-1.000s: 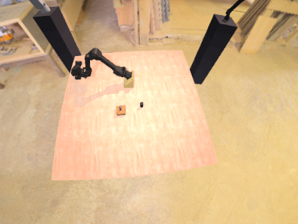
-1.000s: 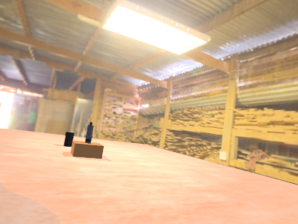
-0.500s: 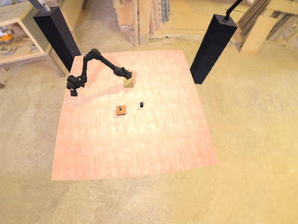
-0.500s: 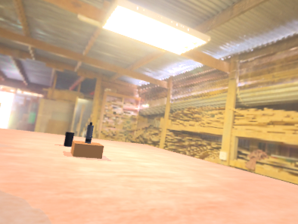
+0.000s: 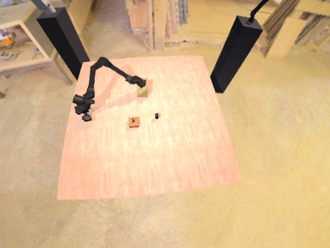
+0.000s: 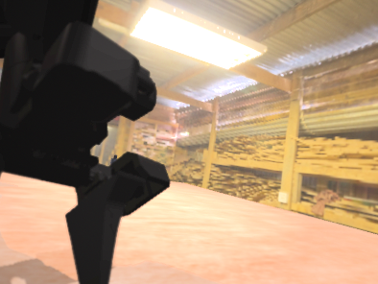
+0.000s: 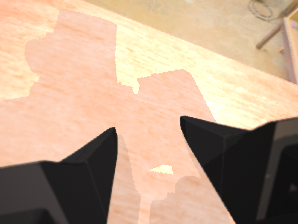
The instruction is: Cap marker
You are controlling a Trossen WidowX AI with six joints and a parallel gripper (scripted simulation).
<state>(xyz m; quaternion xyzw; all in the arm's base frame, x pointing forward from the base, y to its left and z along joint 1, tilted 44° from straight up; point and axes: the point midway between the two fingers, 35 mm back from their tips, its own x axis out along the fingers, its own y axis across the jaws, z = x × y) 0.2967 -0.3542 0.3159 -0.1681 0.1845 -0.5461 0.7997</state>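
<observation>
My gripper tip is now 620 mm to the right of the dark cylindrical cap, 30 mm past it and 10 mm below it. The rest, counted from my gripper tip: brown holder block 450 mm to the left, 30 mm ahead, 10 mm above.
</observation>
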